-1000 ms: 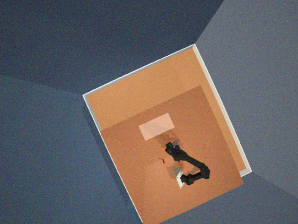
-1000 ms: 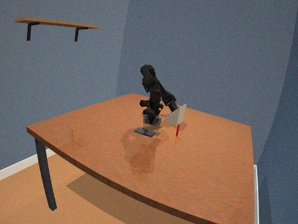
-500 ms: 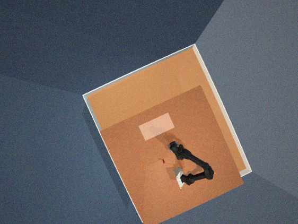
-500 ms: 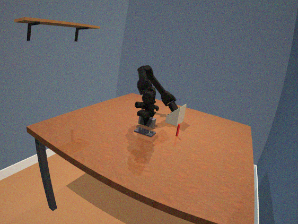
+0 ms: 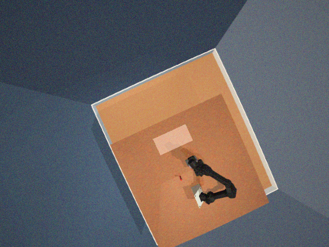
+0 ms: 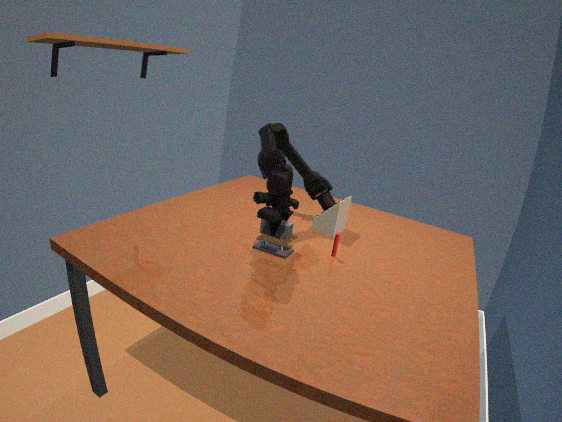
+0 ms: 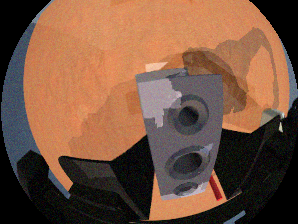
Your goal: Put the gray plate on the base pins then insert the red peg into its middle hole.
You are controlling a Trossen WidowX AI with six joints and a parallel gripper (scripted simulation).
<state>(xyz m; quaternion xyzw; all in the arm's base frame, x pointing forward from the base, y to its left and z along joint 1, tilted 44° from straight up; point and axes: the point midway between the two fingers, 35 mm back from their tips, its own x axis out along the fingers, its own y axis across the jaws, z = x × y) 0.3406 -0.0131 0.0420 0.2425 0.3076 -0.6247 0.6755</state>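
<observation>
My gripper tip is 50 mm above the gray base. The rest, counted from my gripper tip: red peg (110 mm behind, 170 mm to the left, 20 mm below); then gray plate (30 mm above).
</observation>
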